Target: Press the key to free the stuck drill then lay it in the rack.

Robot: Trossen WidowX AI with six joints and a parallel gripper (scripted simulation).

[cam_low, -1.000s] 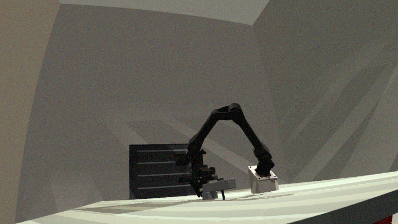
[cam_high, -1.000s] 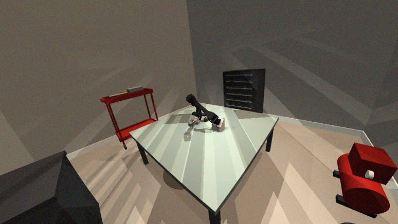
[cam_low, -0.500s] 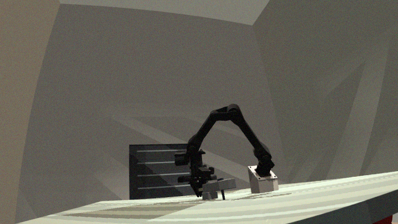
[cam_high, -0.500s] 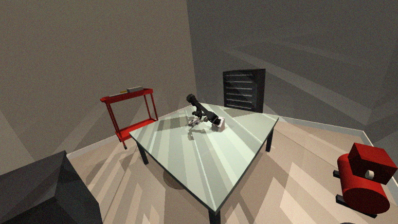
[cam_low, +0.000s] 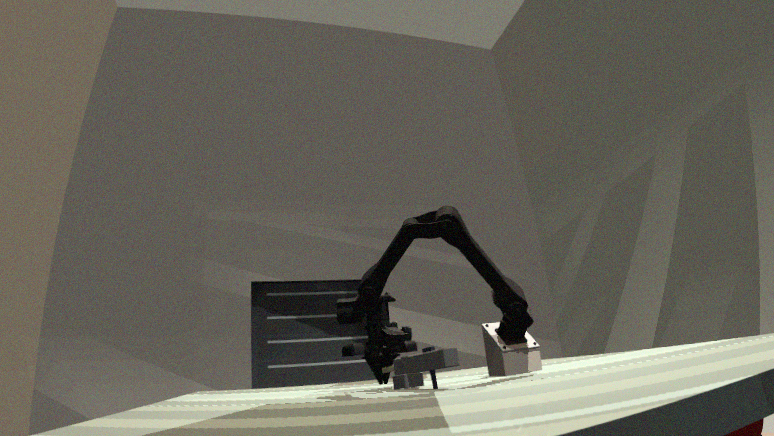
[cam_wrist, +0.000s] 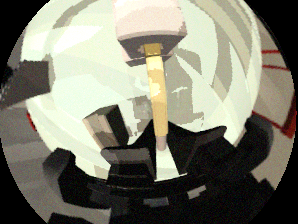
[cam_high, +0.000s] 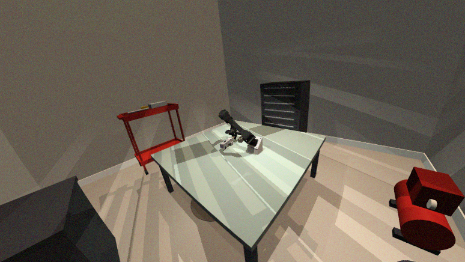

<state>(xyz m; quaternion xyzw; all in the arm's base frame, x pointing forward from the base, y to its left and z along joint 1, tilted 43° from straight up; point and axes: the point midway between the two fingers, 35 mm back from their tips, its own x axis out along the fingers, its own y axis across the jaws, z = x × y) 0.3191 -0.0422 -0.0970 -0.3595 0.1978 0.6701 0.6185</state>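
Right now my gripper tip is 1 cm past the drill, 4 cm to the right of it and 4 cm below it. Also, from my gripper tip: blue key: 5 cm behind, 19 cm to the left, 4 cm above; then rack: 7 cm behind, 2 cm to the right, 1 cm above; then grey fixture block: 4 cm behind, 16 cm to the left, 4 cm above.
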